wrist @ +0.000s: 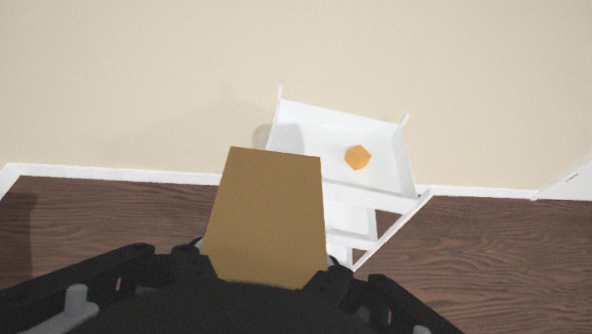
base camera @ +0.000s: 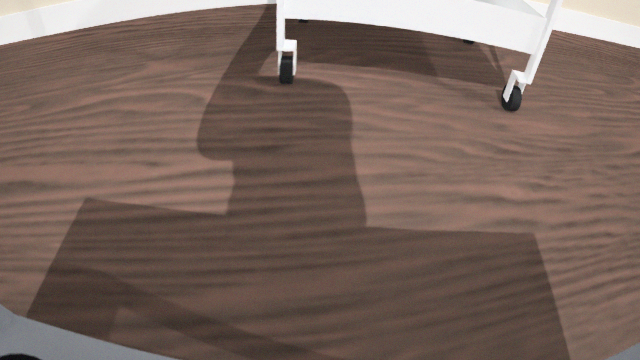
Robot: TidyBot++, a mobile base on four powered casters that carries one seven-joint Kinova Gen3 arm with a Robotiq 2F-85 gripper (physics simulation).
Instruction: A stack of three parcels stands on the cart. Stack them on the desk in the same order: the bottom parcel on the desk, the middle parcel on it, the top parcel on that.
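Places are measured from the arm's base along level axes (x ahead, y left, z up), in metres.
Pixels of known places: gripper, fingertip midpoint: (wrist: 265, 253).
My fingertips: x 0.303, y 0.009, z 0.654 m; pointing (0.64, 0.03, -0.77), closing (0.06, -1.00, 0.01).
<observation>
Ahead of a thing's pixels: the offset from my fingertips to its top centre. Level surfaces: height alone.
My gripper (wrist: 265, 253) is shut on a brown parcel at the bottom middle of the wrist view. The parcel {dx +0.007, dy +0.002, dz +0.046 m} (wrist: 270, 210) sticks out past the fingertips and hides part of what lies behind it. The white cart (base camera: 410, 27) (wrist: 370, 197) stands away from the gripper, beyond the held parcel. A small orange parcel {dx +0.499, dy -0.215, dz -0.338 m} (wrist: 357, 157) sits on the cart's top tray, right of the held parcel in the picture. In the base camera view the cart's lower part and wheels show at the top. A further parcel and the desk cannot be made out in these views.
The dark wooden floor {dz -1.050 m} (base camera: 450, 165) (wrist: 500, 250) lies between the base and the cart, with broad shadows on it. A beige wall (wrist: 150, 75) with a white baseboard (wrist: 125, 175) stands behind the cart. Part of a white object (wrist: 570, 180) shows at the right edge of the wrist view.
</observation>
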